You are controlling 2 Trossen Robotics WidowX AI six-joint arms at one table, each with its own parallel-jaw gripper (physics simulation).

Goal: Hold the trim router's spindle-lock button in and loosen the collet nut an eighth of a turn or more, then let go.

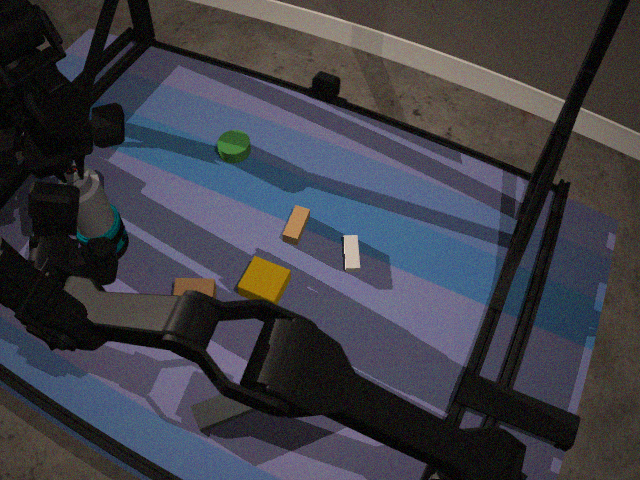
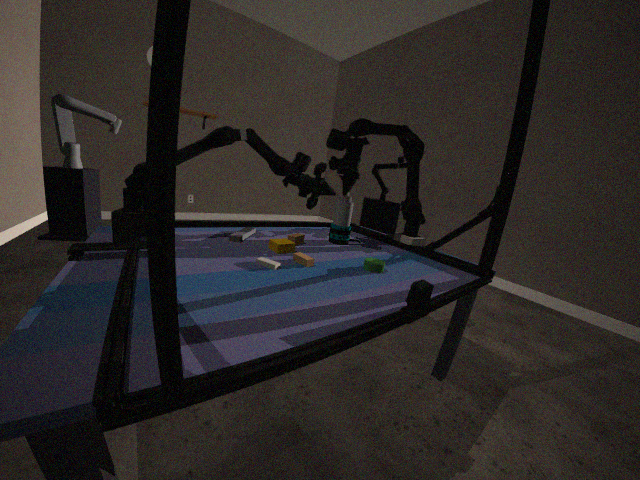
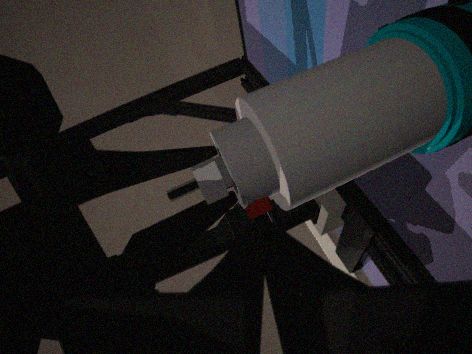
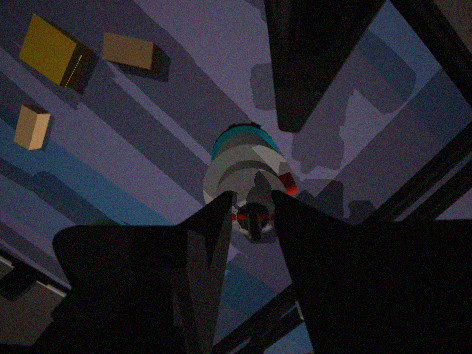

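The trim router is a grey cylinder on a teal base, upright at the table's edge. Its red spindle-lock button sits on the narrow neck near the top. My left gripper is shut and empty, with its fingertips against the button. The grey collet nut sits at the router's top end with a dark bit sticking out. My right gripper comes down from above and is shut on the collet nut.
On the table lie a green disc, an orange block, a white block, a yellow block, a brown block and a flat grey piece. Black frame posts ring the table.
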